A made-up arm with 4 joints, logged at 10 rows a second.
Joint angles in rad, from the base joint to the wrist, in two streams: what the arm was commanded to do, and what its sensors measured. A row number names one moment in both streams.
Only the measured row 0 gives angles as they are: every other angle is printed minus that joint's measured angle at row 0.
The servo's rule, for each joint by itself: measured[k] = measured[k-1] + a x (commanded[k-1-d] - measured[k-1]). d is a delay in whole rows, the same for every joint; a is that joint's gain. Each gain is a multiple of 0.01, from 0.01 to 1. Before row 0 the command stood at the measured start. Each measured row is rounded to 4 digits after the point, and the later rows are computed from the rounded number. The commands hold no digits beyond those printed.
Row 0, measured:
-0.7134, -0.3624, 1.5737, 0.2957
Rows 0 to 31, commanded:
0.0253, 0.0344, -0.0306, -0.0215
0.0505, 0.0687, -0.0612, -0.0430
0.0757, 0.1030, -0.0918, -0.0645
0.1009, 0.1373, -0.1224, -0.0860
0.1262, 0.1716, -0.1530, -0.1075
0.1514, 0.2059, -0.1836, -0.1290
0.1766, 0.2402, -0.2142, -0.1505
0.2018, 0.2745, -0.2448, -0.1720
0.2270, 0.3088, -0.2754, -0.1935
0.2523, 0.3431, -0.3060, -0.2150
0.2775, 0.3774, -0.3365, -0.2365
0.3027, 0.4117, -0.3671, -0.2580
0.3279, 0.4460, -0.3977, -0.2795
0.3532, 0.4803, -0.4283, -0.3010
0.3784, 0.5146, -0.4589, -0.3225
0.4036, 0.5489, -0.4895, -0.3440
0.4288, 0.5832, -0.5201, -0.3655
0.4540, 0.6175, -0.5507, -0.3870
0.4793, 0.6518, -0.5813, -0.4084
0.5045, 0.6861, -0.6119, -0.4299
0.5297, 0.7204, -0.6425, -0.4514
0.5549, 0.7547, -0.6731, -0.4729
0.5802, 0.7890, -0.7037, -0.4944
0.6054, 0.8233, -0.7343, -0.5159
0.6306, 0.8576, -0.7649, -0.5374
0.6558, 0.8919, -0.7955, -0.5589
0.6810, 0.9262, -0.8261, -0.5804
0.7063, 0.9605, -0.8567, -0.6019
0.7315, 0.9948, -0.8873, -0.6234
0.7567, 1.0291, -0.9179, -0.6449
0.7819, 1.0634, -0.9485, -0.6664
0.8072, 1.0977, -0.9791, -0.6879
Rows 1 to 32, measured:
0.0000, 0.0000, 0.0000, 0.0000
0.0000, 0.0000, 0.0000, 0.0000
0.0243, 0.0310, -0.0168, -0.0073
0.0495, 0.0649, -0.0412, -0.0194
0.0747, 0.0992, -0.0690, -0.0347
0.0999, 0.1335, -0.0984, -0.0521
0.1251, 0.1678, -0.1284, -0.0709
0.1503, 0.2021, -0.1588, -0.0907
0.1755, 0.2364, -0.1893, -0.1110
0.2007, 0.2707, -0.2198, -0.1317
0.2259, 0.3050, -0.2504, -0.1527
0.2512, 0.3393, -0.2810, -0.1739
0.2764, 0.3736, -0.3115, -0.1952
0.3016, 0.4079, -0.3421, -0.2166
0.3268, 0.4422, -0.3727, -0.2380
0.3521, 0.4765, -0.4033, -0.2594
0.3773, 0.5108, -0.4339, -0.2809
0.4025, 0.5451, -0.4645, -0.3024
0.4277, 0.5794, -0.4951, -0.3239
0.4529, 0.6137, -0.5257, -0.3454
0.4782, 0.6480, -0.5563, -0.3668
0.5034, 0.6823, -0.5869, -0.3883
0.5286, 0.7166, -0.6175, -0.4098
0.5538, 0.7509, -0.6481, -0.4313
0.5791, 0.7852, -0.6787, -0.4528
0.6043, 0.8195, -0.7093, -0.4743
0.6295, 0.8538, -0.7399, -0.4958
0.6547, 0.8881, -0.7705, -0.5173
0.6799, 0.9224, -0.8011, -0.5388
0.7052, 0.9567, -0.8317, -0.5603
0.7304, 0.9910, -0.8623, -0.5818
0.7556, 1.0253, -0.8929, -0.6033
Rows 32 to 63, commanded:
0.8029, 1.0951, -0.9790, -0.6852
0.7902, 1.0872, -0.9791, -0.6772
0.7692, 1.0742, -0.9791, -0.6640
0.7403, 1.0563, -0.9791, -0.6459
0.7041, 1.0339, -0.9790, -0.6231
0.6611, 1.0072, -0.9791, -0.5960
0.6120, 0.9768, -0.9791, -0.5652
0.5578, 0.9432, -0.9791, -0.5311
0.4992, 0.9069, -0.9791, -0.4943
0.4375, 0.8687, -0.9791, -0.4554
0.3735, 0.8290, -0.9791, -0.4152
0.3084, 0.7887, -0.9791, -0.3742
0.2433, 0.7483, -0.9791, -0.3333
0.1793, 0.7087, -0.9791, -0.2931
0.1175, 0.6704, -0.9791, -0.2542
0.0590, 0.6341, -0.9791, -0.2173
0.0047, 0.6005, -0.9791, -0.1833
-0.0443, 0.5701, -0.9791, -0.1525
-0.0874, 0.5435, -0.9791, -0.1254
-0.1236, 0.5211, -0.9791, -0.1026
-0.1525, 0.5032, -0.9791, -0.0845
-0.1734, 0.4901, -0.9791, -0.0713
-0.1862, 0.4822, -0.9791, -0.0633
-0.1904, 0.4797, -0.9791, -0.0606
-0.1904, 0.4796, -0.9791, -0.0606
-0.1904, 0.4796, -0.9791, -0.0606
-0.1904, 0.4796, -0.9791, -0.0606
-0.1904, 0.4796, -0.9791, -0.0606
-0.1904, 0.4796, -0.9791, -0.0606
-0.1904, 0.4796, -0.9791, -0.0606
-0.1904, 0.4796, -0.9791, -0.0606
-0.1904, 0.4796, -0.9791, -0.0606
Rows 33 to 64, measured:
0.7808, 1.0596, -0.9235, -0.6248
0.8061, 1.0939, -0.9541, -0.6463
0.8030, 1.0950, -0.9678, -0.6595
0.7907, 1.0880, -0.9740, -0.6655
0.7701, 1.0756, -0.9768, -0.6650
0.7415, 1.0582, -0.9781, -0.6585
0.7056, 1.0363, -0.9786, -0.6465
0.6629, 1.0101, -0.9789, -0.6293
0.6140, 0.9801, -0.9790, -0.6075
0.5600, 0.9469, -0.9791, -0.5815
0.5016, 0.9109, -0.9791, -0.5519
0.4401, 0.8729, -0.9791, -0.5191
0.3762, 0.8334, -0.9791, -0.4838
0.3111, 0.7932, -0.9791, -0.4465
0.2460, 0.7528, -0.9791, -0.4080
0.1820, 0.7131, -0.9791, -0.3689
0.1201, 0.6747, -0.9791, -0.3299
0.0614, 0.6382, -0.9791, -0.2916
0.0070, 0.6043, -0.9791, -0.2548
-0.0422, 0.5735, -0.9791, -0.2200
-0.0856, 0.5465, -0.9791, -0.1878
-0.1221, 0.5236, -0.9791, -0.1588
-0.1513, 0.5052, -0.9791, -0.1335
-0.1725, 0.4916, -0.9791, -0.1124
-0.1857, 0.4831, -0.9791, -0.0957
-0.1902, 0.4800, -0.9791, -0.0838
-0.1904, 0.4796, -0.9791, -0.0759
-0.1904, 0.4796, -0.9791, -0.0707
-0.1904, 0.4796, -0.9791, -0.0673
-0.1904, 0.4796, -0.9791, -0.0650
-0.1904, 0.4796, -0.9791, -0.0635
-0.1904, 0.4796, -0.9791, -0.0625

